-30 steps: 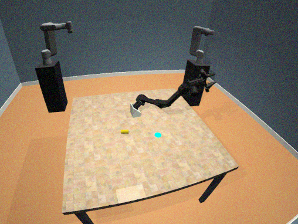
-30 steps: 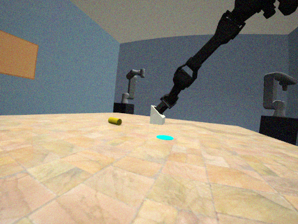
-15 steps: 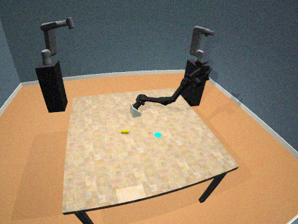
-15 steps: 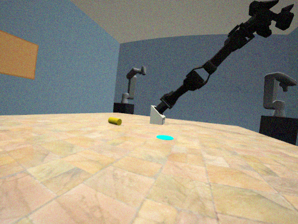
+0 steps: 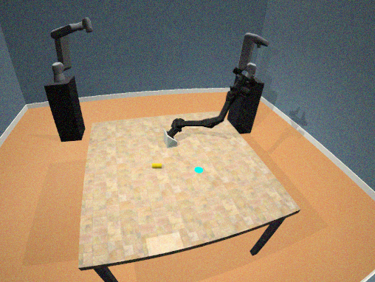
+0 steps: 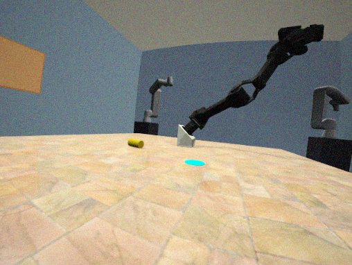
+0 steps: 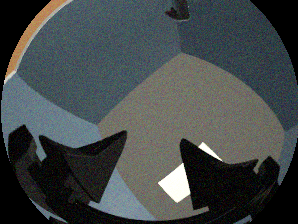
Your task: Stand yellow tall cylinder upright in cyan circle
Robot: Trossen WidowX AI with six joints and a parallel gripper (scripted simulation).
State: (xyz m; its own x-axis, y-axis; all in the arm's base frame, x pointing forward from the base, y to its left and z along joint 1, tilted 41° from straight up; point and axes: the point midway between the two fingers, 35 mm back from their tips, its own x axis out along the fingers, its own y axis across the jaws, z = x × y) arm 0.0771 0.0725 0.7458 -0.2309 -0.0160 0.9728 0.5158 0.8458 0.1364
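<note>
Right now the yellow cylinder is 700 mm to the right of my gripper tip, 610 mm below it and 260 mm ahead of it. Round my gripper tip: cyan circle 630 mm below, 420 mm to the right, 320 mm ahead.
</note>
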